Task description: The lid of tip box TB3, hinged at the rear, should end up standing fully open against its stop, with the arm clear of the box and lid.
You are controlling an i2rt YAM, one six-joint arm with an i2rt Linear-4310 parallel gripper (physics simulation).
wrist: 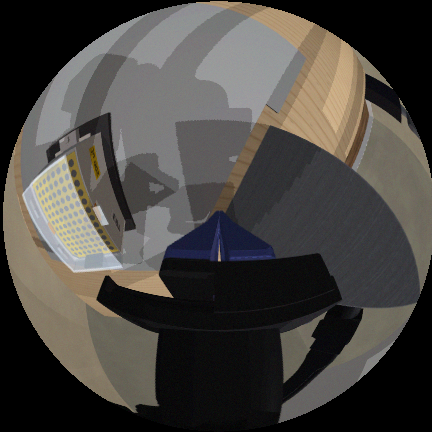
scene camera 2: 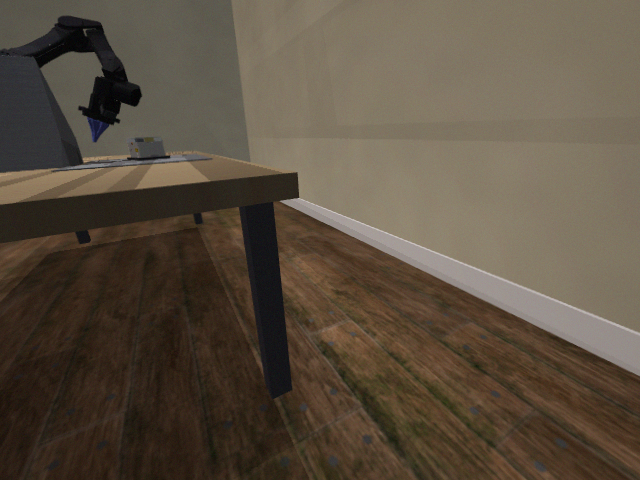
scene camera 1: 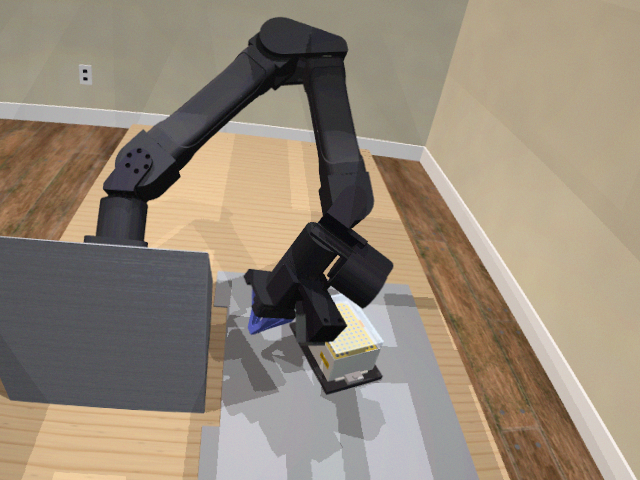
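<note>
The tip box TB3 [scene camera 1: 354, 364] [scene camera 2: 146, 150] [wrist: 106, 187] is a pale box with a yellow perforated rack near its top. Its clear lid [scene camera 1: 376, 336] [wrist: 95, 263] lies over the rack and looks down; I see no panel standing up from the box, though the arm hides part of the rear in scene camera 1. My gripper [scene camera 1: 251, 331] [scene camera 2: 94, 140] [wrist: 218, 216] has blue fingers, shut and empty. It hangs above the mat, to the left of the box in both scene views, apart from it. The black wrist partly covers the box in scene camera 1.
The box sits on a black base plate [scene camera 1: 328, 386] [wrist: 120, 182] on a grey mat [scene camera 1: 429, 439] [wrist: 150, 30]. A large dark grey block [scene camera 1: 103, 325] [scene camera 2: 25, 113] [wrist: 330, 220] stands left of the mat, beside the arm's base. The wooden table [scene camera 1: 103, 449] [scene camera 2: 248, 173] extends around the mat.
</note>
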